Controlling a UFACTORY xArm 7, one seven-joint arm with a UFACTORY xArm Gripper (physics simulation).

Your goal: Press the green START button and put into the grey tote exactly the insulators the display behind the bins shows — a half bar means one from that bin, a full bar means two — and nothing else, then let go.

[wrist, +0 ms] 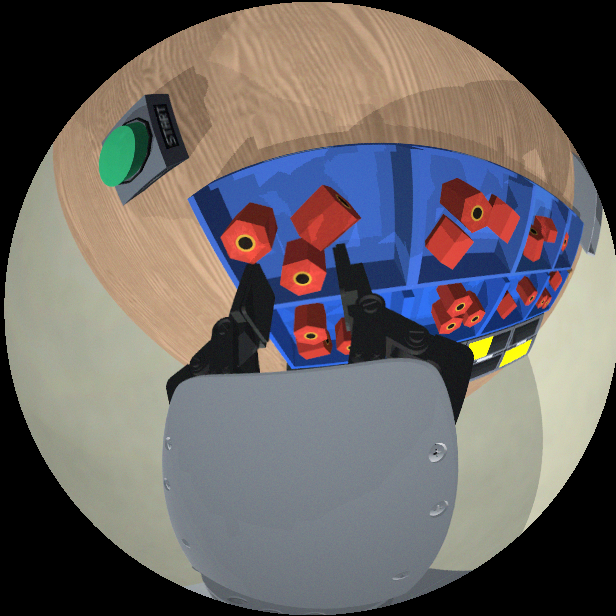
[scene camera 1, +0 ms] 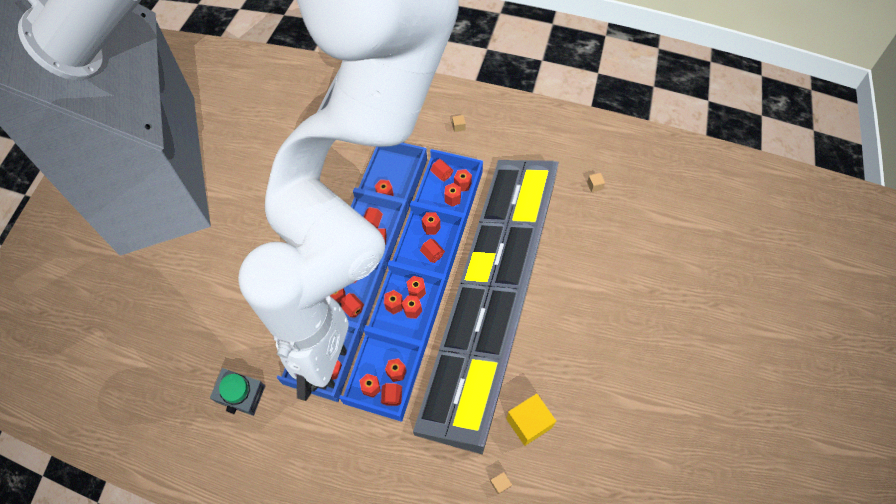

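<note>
My gripper hangs over the near-left compartment of the blue bins. In the wrist view its fingers are open, and a red insulator shows between them in that compartment with two others. I cannot tell whether the fingers touch it. The green START button sits left of the bins. The display lights a full yellow bar at far right, a half bar in the second row left and a full bar at near right. No grey tote is in view.
A yellow cube lies right of the display's near end. Small tan cubes lie at the back, right of the display and near the front edge. The grey robot pedestal stands at the left.
</note>
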